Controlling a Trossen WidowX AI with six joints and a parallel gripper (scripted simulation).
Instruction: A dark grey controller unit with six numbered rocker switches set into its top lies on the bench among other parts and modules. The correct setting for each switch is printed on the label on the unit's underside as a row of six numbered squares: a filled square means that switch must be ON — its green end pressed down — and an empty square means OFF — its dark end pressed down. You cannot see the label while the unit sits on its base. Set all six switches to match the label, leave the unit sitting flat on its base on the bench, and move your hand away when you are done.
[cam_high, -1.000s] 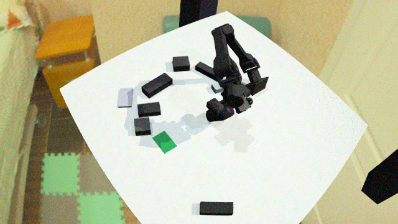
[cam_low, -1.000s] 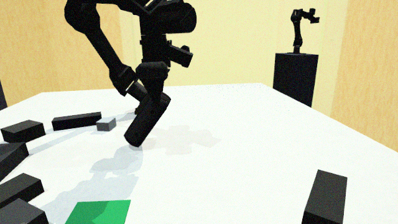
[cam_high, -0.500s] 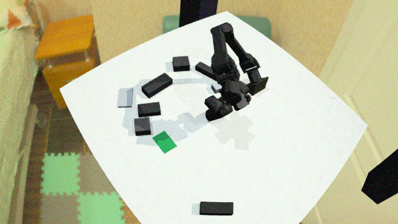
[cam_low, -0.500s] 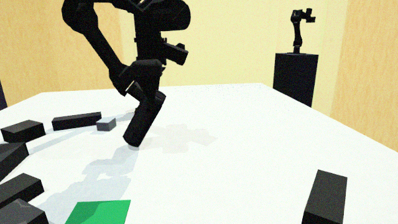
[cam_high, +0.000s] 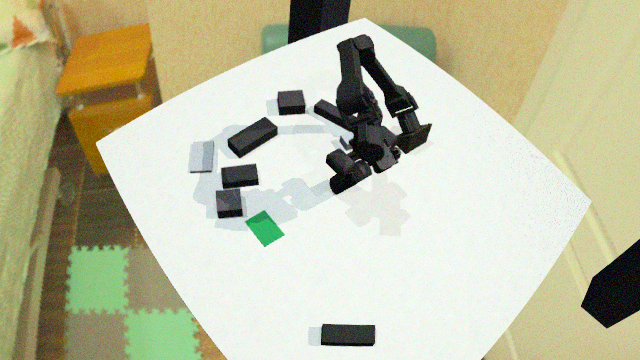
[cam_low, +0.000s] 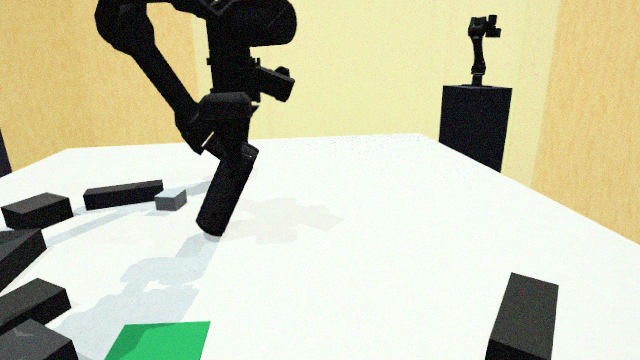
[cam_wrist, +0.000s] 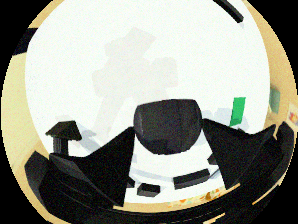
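My gripper tip is 150 mm past the small grey cube, 140 mm to the left of it and 110 mm above it. Also, from my gripper tip: green card: 230 mm ahead, 100 mm to the right, 130 mm below; then light grey plate: 210 mm ahead, 410 mm to the right, 120 mm below.
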